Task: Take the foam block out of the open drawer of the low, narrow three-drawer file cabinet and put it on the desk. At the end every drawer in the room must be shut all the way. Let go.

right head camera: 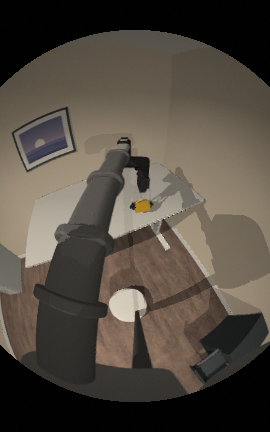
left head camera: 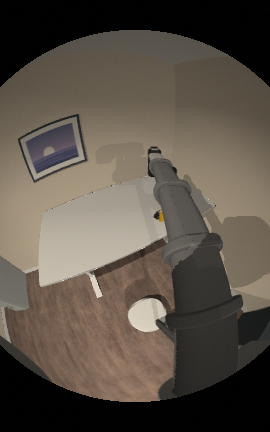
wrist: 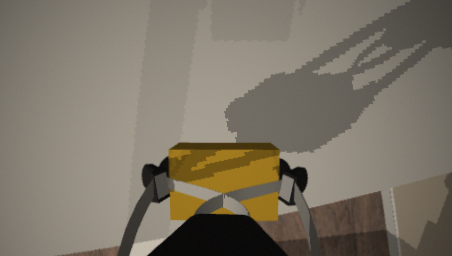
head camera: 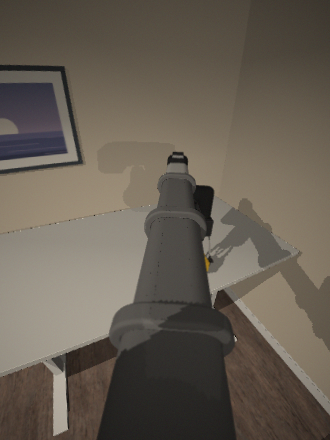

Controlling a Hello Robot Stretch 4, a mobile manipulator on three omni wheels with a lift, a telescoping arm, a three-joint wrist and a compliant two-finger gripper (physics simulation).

Scene:
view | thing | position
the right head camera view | white desk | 169,194
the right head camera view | framed picture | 48,136
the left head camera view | white desk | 97,228
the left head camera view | framed picture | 58,144
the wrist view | my gripper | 225,172
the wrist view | yellow foam block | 223,167
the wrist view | white desk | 351,98
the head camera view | white desk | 71,278

